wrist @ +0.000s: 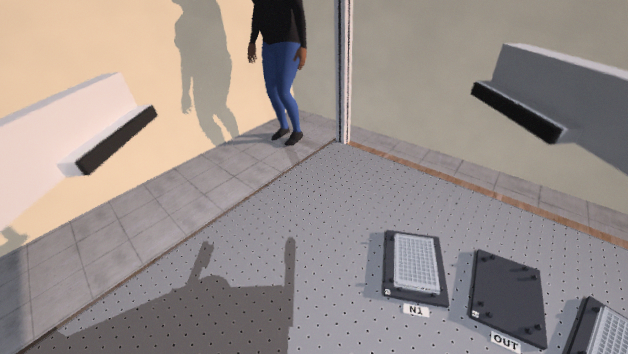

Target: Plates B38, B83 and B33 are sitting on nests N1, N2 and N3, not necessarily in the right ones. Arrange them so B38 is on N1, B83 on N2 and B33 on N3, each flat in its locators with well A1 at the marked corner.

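Frame: origin at the arm's base, x ahead, y left, z up, level; millimetres.
Where they show: gripper, fingertip midpoint: (311, 77).
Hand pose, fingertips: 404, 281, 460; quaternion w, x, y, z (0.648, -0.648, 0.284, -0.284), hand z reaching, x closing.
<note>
After its pixels a point has its place, as x, y, z.
My gripper (311, 77) @(404, 281, 460) is open and empty, its two dark-padded fingers wide apart high above the table. A clear well plate (416, 262) @(653, 250, 39) lies on a dark nest (419, 297) @(595, 215, 25) right of centre; its small label (416, 310) @(574, 210, 15) looks like N1 but is hard to read. Another pale well plate (612, 332) @(726, -76, 37) sits on a dark nest (580, 325) @(718, -37, 25) cut off at the lower right corner. Plate names and the A1 wells cannot be read. A third plate and the other nest labels do not show in this view.
A dark nest (507, 295) @(701, 81, 25) with locator pins and no plate stands between the two plates, labelled OUT (505, 342) @(615, 64, 15). The perforated table (320, 200) @(695, 547, 14) carries the arm's shadow. A white post (343, 75) @(1004, 690, 269) rises at its far corner. A person (282, 65) stands on the tiled floor beyond.
</note>
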